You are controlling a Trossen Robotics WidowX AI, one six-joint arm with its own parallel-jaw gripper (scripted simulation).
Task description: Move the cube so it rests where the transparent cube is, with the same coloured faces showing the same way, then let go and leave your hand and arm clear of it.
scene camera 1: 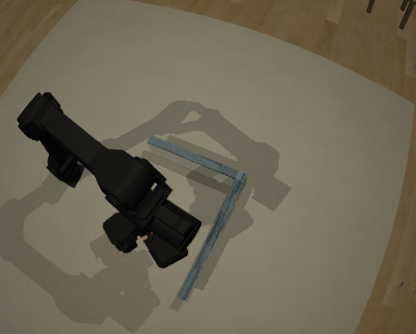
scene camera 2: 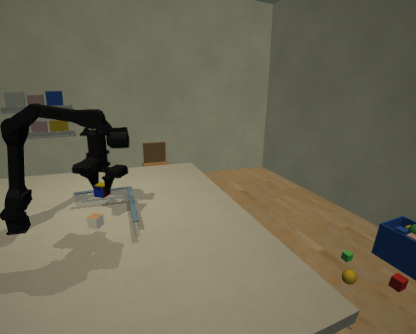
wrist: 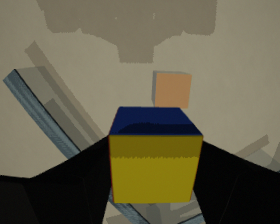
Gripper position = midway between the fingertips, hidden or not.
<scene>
In view: the gripper (scene camera 1: 154, 230), a cube (wrist: 154, 152) and a transparent cube (wrist: 169, 89).
The gripper also shows in scene camera 2 (scene camera 2: 102, 192) and in the wrist view (wrist: 149, 140).
</scene>
